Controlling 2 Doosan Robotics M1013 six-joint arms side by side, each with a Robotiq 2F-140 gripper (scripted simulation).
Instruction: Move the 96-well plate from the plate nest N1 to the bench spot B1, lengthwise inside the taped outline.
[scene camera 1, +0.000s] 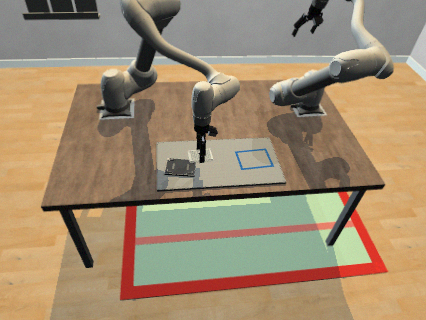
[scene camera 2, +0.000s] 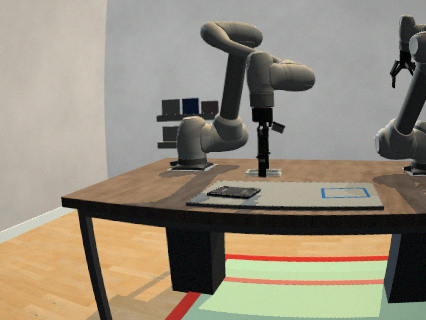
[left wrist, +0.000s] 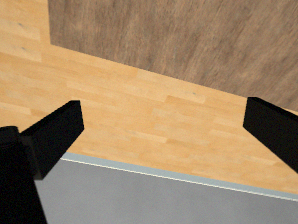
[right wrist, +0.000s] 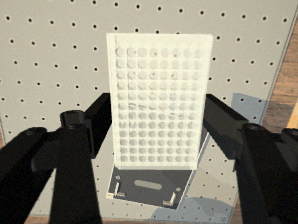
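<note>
A white 96-well plate and a dark plate nest appear in the pictures, together with the left gripper and the right gripper, the right gripper being visible in the right wrist view too.
</note>
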